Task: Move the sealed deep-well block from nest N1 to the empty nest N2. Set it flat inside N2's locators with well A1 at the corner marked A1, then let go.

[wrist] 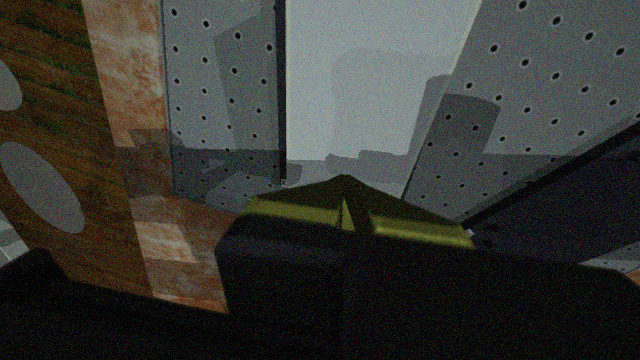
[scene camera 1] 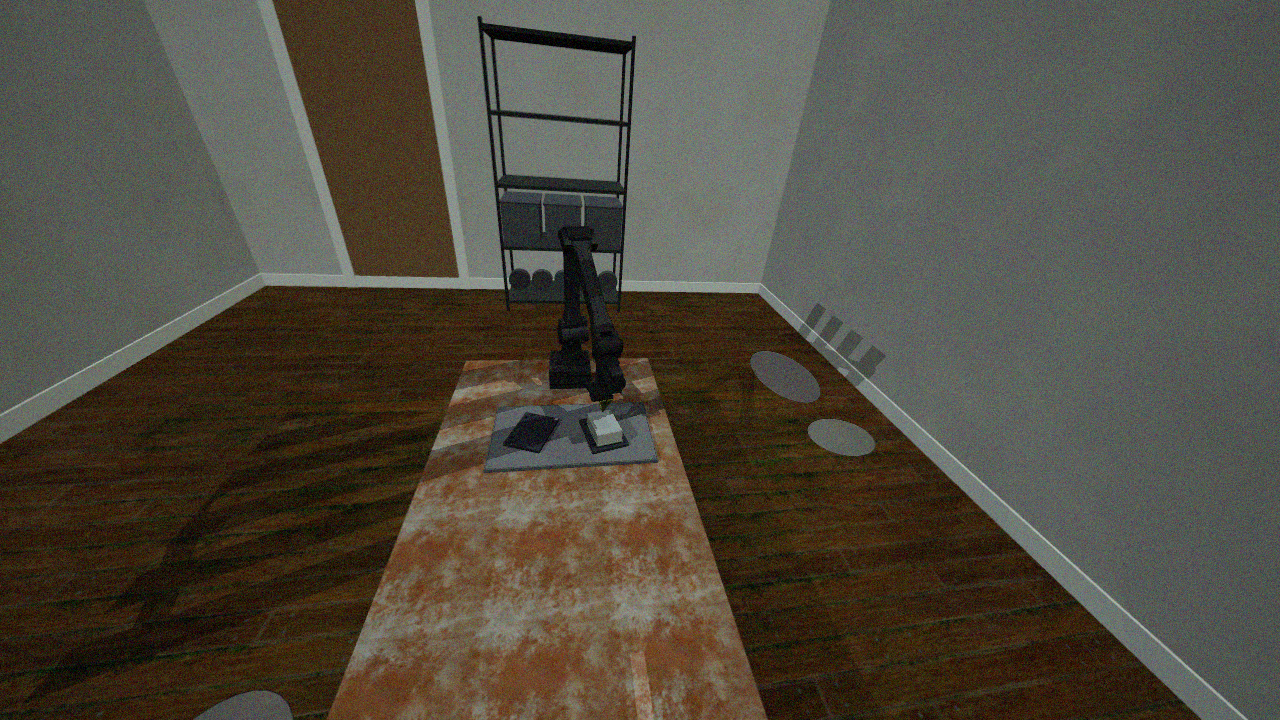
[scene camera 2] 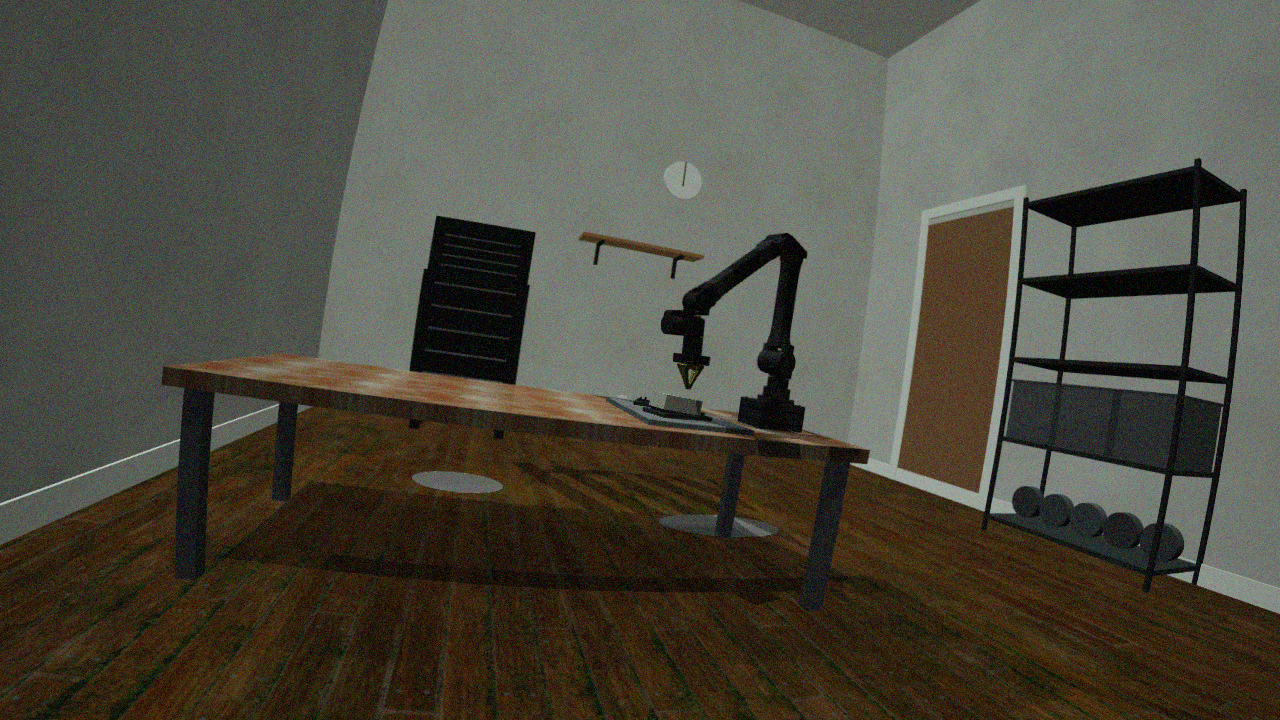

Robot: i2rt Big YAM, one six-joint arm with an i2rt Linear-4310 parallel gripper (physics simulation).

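Where they show: gripper, fingertip midpoint: [wrist: 343, 185] [scene camera 1: 602, 410] [scene camera 2: 688, 389]; arm's base, origin of the base link: [scene camera 1: 571, 359] [scene camera 2: 775, 402].
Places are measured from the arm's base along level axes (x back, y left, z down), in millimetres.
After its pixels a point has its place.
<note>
The pale sealed block [scene camera 1: 605, 431] @(x -415, y 136, z 8 mm) [scene camera 2: 682, 404] @(x -358, y 174, z 31 mm) [wrist: 370, 100] @(x -377, y 131, z 11 mm) sits in the dark nest [scene camera 1: 610, 448] @(x -436, y 154, z 61 mm) at the right in scene camera 1; its exact seating is too small to tell. The other dark nest [scene camera 1: 532, 432] @(x -369, y -100, z 58 mm) [wrist: 560, 215] @(x -357, y -82, z 58 mm), at the left in scene camera 1 and lower right in the wrist view, holds no block. My gripper [scene camera 1: 605, 407] @(x -335, y 125, z -11 mm) [scene camera 2: 688, 386] @(x -335, y 125, z -11 mm) [wrist: 343, 185] @(x -335, y 125, z -11 mm) points down, its yellow-green fingers shut together with nothing between them. Its tips are a little above the block, toward the arm side. No nest label or A1 mark is readable.
Both nests stand on a grey perforated board [scene camera 1: 565, 454] @(x -455, y 14, z 70 mm) [wrist: 520, 35] @(x -446, y 54, z 70 mm) on the rust-patterned table [scene camera 1: 554, 573] @(x -832, y 21, z 83 mm) [scene camera 2: 358, 380] @(x -1240, y 192, z 83 mm). The arm's base [scene camera 1: 569, 369] @(x -73, y -3, z 0 mm) [scene camera 2: 771, 412] @(x -41, y 76, z 29 mm) stands at the table's end behind the board. A black shelf rack [scene camera 1: 559, 115] [scene camera 2: 1194, 295] stands beyond the table.
</note>
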